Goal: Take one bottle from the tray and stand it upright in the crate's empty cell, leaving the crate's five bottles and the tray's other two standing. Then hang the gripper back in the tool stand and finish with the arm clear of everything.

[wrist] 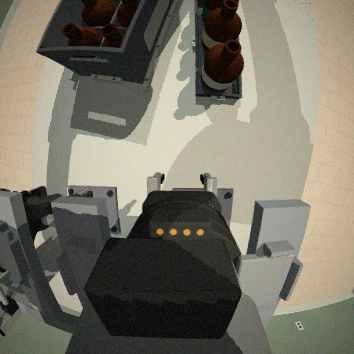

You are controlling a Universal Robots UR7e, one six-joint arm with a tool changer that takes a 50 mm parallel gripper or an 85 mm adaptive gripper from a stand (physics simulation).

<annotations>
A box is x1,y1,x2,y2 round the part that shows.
white-labelled bottle: 223,63 [200,39,243,91]
white-labelled bottle: 84,36 [62,22,102,57]
</annotations>
